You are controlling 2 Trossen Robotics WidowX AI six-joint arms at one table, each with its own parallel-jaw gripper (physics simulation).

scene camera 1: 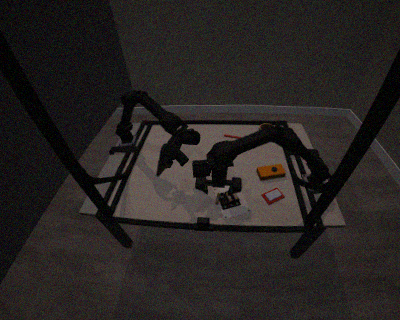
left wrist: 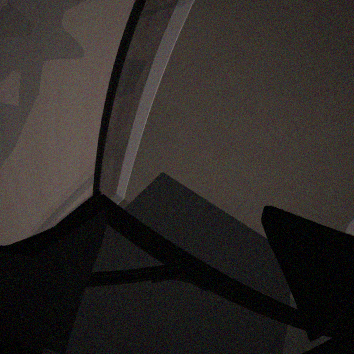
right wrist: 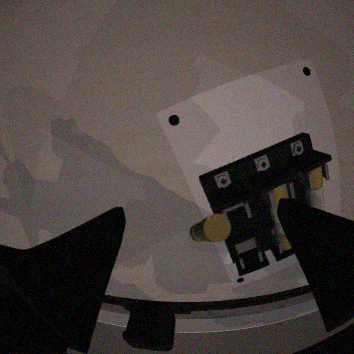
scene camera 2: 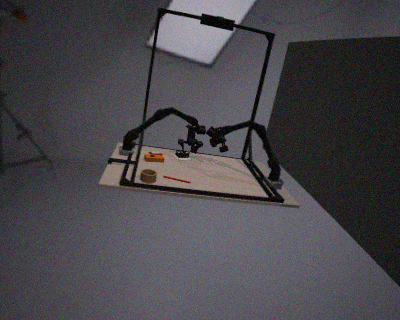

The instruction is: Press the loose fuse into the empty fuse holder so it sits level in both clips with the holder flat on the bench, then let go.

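Frame: origin at the left arm's base, x ahead, y left, z up, level; metres.
Where they show: left gripper, between the fingertips: [scene camera 1: 157, 173] [left wrist: 186, 215]; right gripper, between the fingertips: [scene camera 1: 217, 194] [right wrist: 203, 211] [scene camera 2: 189, 153]; left arm's base, origin of its link: [scene camera 1: 127, 140] [scene camera 2: 273, 179]; right arm's base, origin of its link: [scene camera 1: 315, 181] [scene camera 2: 126, 149].
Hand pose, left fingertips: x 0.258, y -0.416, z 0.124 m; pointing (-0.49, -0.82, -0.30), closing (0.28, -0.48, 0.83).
Each offset is from my left fingertips to the top centre of the thing. "pt": to the spot under its first point.
The black fuse holder [scene camera 1: 230, 201] [scene camera 2: 182, 154] [right wrist: 260, 175] sits on a white base plate [scene camera 1: 239, 213] [right wrist: 240, 105]. Its left slot in the right wrist view is empty, with bare clips; the other two slots hold fuses, partly hidden by a finger. The loose fuse @(0.123 m down, 0.238 m ahead, 0.046 m right) [right wrist: 216, 228] stands roughly upright and tilted at the holder's left edge, brass cap towards the camera. My right gripper [scene camera 1: 218, 189] [scene camera 2: 189, 148] [right wrist: 203, 211] is open above it, with the fuse in view between its fingers, not gripped. My left gripper [scene camera 1: 172, 168] [scene camera 2: 220, 146] [left wrist: 186, 215] is open and empty, raised left of the holder in scene camera 1.
An orange box @(0.138 m down, 0.523 m ahead, 0.085 m left) [scene camera 1: 270, 172] [scene camera 2: 154, 158] and a red-rimmed white item @(0.158 m down, 0.494 m ahead, 0.049 m right) [scene camera 1: 273, 195] lie right of the holder in scene camera 1. A red stick @(0.166 m down, 0.418 m ahead, 0.392 m left) [scene camera 1: 232, 136] [scene camera 2: 176, 179] and a brown ring @(0.122 m down, 0.600 m ahead, 0.410 m left) [scene camera 2: 148, 176] lie farther off. A black frame bar [scene camera 1: 160, 223] with a block @(pt 0.122 m down, 0.166 m ahead, 0.172 m right) [scene camera 1: 203, 223] [right wrist: 150, 327] runs nearby.
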